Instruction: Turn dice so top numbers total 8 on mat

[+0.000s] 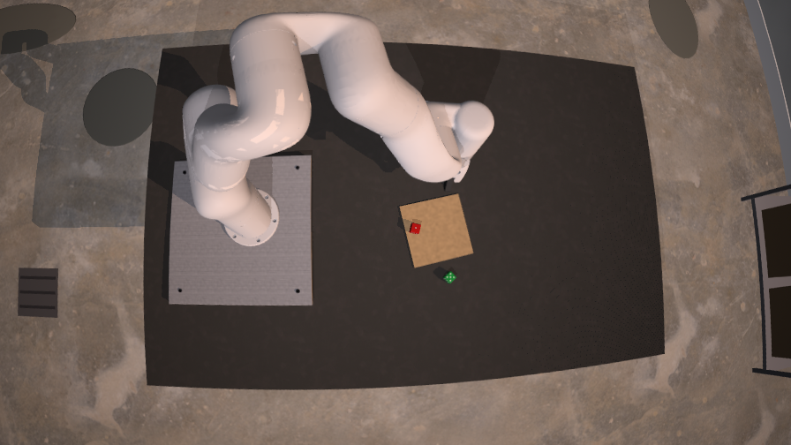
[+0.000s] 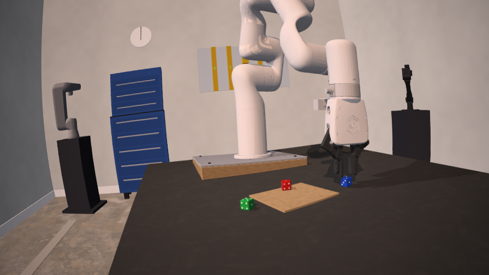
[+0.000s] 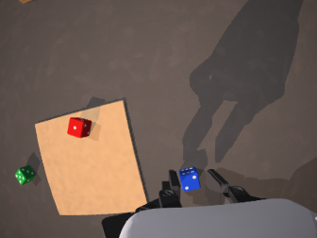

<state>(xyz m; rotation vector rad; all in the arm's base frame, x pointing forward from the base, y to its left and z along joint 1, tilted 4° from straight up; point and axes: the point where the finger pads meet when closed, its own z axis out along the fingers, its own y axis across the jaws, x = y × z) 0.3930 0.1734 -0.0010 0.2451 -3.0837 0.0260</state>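
My gripper is now 40 mm above the blue die. Also, from my hand: tan mat (20 mm ahead, 130 mm to the right, 40 mm below); then green die (60 mm ahead, 230 mm to the right, 40 mm below); then red die (30 mm behind, 140 mm to the right, 30 mm below).
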